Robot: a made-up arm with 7 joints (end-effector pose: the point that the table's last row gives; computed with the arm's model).
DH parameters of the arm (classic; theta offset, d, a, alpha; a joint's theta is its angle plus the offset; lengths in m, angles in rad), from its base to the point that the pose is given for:
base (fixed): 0 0 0 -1.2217
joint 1: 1.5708 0 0 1.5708
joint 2: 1.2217 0 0 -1.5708
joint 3: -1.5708 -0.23 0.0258 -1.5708
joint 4: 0 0 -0.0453 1.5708
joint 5: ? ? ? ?
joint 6: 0 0 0 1.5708
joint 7: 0 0 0 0
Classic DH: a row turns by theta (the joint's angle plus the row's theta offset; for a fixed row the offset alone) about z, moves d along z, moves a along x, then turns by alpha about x.
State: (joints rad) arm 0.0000 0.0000 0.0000 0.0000 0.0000 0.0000 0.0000
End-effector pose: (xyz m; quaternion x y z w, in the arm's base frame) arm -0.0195 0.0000 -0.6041 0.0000 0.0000 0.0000 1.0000
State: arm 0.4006 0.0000 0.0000 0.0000 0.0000 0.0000 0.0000
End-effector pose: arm -0.2393 -0.0180 -0.5547 0.0000 0.1870 0.0681 0.9800
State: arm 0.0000 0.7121 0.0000 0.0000 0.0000 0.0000 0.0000
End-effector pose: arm -0.0195 0.3947 -0.4573 0.3486 0.0000 0.0000 0.9373
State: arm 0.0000 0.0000 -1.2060 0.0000 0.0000 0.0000 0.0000
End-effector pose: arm -0.0070 0.0182 -0.6041 0.0000 0.0000 -0.5671 0.8236
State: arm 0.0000 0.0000 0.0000 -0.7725 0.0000 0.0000 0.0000
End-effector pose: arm 0.2545 0.0000 -0.5295 0.0000 -0.3767 0.0000 0.9263
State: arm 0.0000 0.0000 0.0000 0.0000 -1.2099 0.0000 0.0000
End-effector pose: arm -0.0195 0.0000 -0.6041 0.0000 0.0000 -0.5687 0.8225
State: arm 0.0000 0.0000 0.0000 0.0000 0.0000 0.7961 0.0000
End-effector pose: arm -0.0195 0.0000 -0.6041 0.0000 0.3876 0.0000 0.9218
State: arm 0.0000 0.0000 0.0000 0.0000 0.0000 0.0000 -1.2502
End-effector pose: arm -0.0195 0.0000 -0.6041 0.0000 0.0000 -0.5852 0.8109
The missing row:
joint 5: 0 -0.3741 0 -1.5708
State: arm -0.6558 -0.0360 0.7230 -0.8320 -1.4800 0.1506 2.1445
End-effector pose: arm 0.4940 0.0800 -0.2985 -0.1643 -0.5780 0.5275 0.6006
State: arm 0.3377 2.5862 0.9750 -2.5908 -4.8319 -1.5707 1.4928
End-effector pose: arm 0.1805 -0.1983 0.0060 -0.8521 -0.0033 -0.4229 0.3082
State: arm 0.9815 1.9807 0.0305 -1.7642 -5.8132 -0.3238 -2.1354
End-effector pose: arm 0.2435 0.2988 -0.2319 -0.3382 0.0471 0.9186 0.1991
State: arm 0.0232 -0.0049 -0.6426 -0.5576 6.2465 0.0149 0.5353
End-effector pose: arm 0.1368 -0.1127 -0.5740 -0.1468 -0.2160 -0.0633 0.9632
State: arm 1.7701 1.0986 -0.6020 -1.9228 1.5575 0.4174 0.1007
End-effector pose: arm -0.3155 0.0301 -0.2725 -0.1620 0.3808 0.4960 0.7634
